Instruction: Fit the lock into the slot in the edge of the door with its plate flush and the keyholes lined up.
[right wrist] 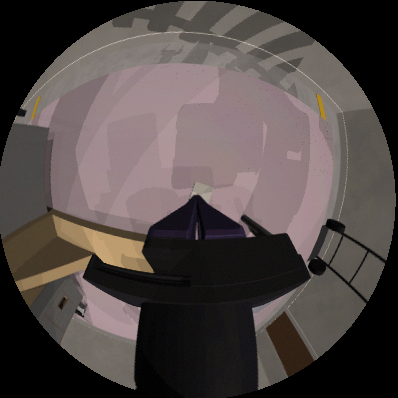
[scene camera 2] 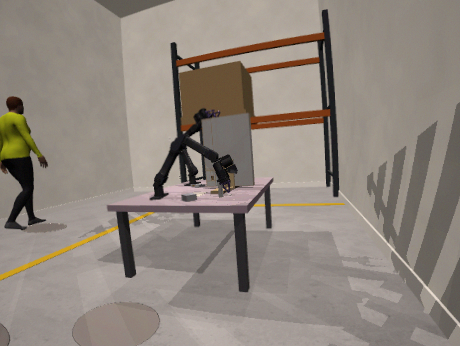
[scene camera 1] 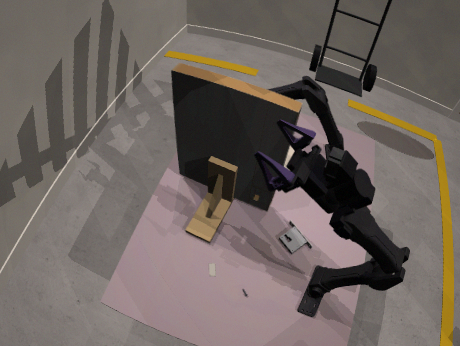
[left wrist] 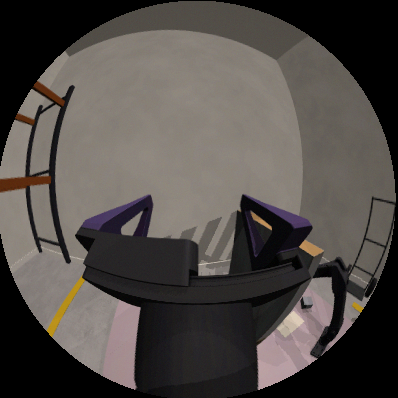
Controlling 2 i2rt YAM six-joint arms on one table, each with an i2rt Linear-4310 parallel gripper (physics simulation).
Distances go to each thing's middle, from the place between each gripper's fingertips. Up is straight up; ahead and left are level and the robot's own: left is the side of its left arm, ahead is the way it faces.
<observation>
I see the tan wooden bracket (scene camera 1: 222, 176) 29 cm to the left of my right hand, 8 cm above it and 6 cm behind it. Round my right hand: grey door (scene camera 1: 215, 115) (29 cm to the left, 27 cm above, 6 cm behind).
My left hand is 360 mm above the grey door, 250 mm to the left of it and 120 mm short of it. From my left hand the other things lie so: tan wooden bracket (540 mm below, 250 mm to the right, 120 mm ahead).
</observation>
